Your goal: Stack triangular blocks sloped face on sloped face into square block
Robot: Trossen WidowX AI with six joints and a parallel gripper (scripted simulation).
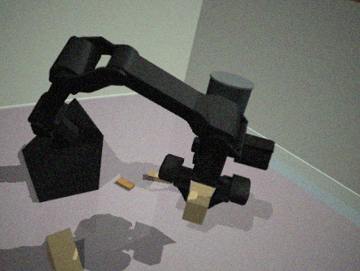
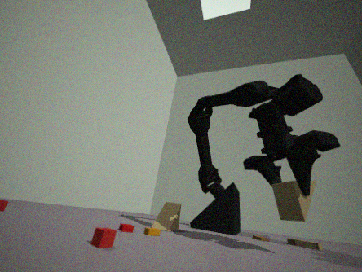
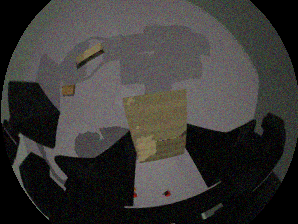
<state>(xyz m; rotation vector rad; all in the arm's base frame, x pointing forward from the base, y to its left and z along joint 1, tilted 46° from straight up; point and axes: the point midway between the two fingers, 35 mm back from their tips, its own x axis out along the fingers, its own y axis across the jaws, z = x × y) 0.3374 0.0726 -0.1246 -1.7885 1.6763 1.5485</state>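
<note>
My gripper tip is 60 mm short of the orange block, 260 mm to the left of it and 90 mm above it. Also, from my gripper tip: flat tan piece 200 mm behind, 70 mm to the left, 90 mm below.
</note>
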